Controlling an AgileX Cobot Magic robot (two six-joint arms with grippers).
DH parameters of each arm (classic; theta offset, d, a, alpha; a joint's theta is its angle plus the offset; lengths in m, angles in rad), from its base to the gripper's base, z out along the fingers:
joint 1: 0 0.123 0 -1.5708
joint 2: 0.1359 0 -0.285 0
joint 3: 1.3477 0 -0.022 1.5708
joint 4: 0 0.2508 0 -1.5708
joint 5: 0 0 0.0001 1.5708
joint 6: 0 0.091 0 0
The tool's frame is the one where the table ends.
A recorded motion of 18 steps. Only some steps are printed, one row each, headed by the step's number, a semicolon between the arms.
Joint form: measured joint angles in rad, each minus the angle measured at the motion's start. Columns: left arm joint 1, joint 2, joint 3, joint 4, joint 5, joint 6; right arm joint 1, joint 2, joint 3, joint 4, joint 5, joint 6.
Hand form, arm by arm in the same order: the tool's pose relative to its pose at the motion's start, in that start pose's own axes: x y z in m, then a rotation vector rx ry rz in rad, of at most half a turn. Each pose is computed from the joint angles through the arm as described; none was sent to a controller.
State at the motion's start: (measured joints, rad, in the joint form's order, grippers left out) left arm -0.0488 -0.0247 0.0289 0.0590 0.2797 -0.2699; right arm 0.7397 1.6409 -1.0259 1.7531 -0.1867 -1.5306
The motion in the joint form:
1: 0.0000 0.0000 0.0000 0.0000 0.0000 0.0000; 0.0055 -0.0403 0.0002 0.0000 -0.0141 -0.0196
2: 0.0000 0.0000 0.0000 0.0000 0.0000 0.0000; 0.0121 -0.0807 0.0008 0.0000 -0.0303 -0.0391
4: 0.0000 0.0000 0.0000 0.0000 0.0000 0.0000; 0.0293 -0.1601 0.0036 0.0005 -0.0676 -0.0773
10: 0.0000 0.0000 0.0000 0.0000 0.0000 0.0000; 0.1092 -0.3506 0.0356 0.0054 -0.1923 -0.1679
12: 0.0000 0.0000 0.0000 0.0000 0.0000 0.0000; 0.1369 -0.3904 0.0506 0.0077 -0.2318 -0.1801
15: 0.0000 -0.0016 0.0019 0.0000 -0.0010 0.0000; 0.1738 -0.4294 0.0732 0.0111 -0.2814 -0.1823
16: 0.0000 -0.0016 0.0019 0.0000 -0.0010 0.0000; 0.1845 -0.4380 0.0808 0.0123 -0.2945 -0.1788
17: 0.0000 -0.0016 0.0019 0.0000 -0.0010 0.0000; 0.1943 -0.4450 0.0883 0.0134 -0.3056 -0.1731
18: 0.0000 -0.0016 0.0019 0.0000 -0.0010 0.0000; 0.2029 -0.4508 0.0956 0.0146 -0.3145 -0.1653
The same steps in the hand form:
1: 0.0000 0.0000 0.0000 0.0000 0.0000 0.0000; -0.0093 0.0005 -0.0123 0.0009 -0.0384 -0.0148
2: 0.0000 0.0000 0.0000 0.0000 0.0000 0.0000; -0.0179 0.0010 -0.0249 0.0037 -0.0763 -0.0293
4: 0.0000 0.0000 0.0000 0.0000 0.0000 0.0000; -0.0326 0.0019 -0.0508 0.0129 -0.1482 -0.0565
10: 0.0000 0.0000 0.0000 0.0000 0.0000 0.0000; -0.0496 0.0055 -0.1147 0.0452 -0.2867 -0.1187
12: 0.0000 0.0000 0.0000 0.0000 0.0000 0.0000; -0.0486 0.0063 -0.1275 0.0558 -0.3049 -0.1252
15: 0.0005 0.0001 0.0001 0.0002 -0.0007 0.0000; -0.0442 0.0076 -0.1393 0.0675 -0.3137 -0.1248
16: 0.0005 0.0001 0.0001 0.0002 -0.0007 0.0000; -0.0423 0.0081 -0.1416 0.0696 -0.3129 -0.1219
17: 0.0005 0.0001 0.0001 0.0002 -0.0007 0.0000; -0.0402 0.0086 -0.1434 0.0705 -0.3111 -0.1175
18: 0.0005 0.0001 0.0001 0.0002 -0.0007 0.0000; -0.0381 0.0091 -0.1448 0.0702 -0.3086 -0.1113

